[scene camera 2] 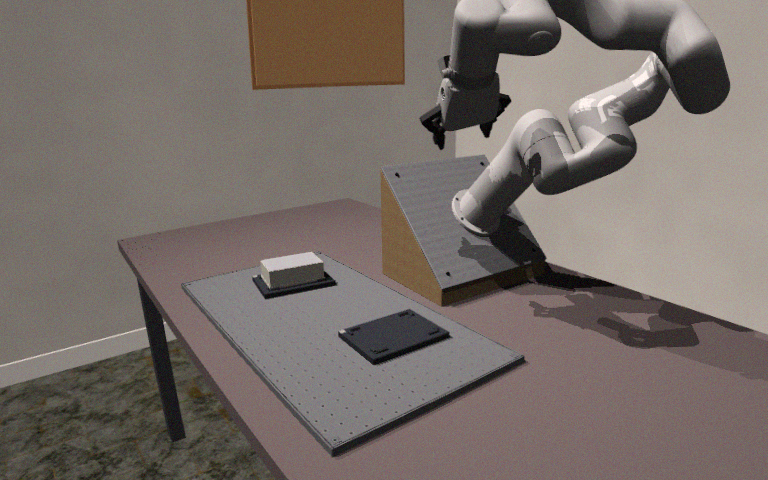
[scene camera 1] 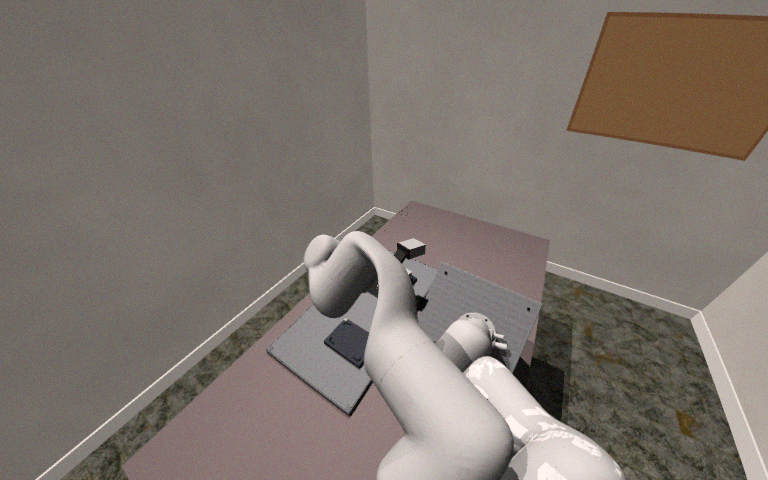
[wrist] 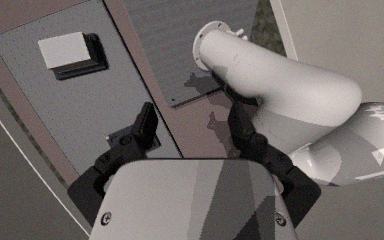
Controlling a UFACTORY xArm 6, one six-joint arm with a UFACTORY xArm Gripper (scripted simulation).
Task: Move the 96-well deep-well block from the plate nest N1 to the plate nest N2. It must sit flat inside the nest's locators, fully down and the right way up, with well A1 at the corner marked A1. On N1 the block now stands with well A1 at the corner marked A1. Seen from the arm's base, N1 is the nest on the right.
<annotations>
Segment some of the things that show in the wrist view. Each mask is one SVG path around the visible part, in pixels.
A white deep-well block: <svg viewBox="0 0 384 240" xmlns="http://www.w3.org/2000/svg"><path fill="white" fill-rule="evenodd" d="M91 39L82 32L39 40L38 44L47 68L63 73L99 64Z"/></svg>
</annotations>
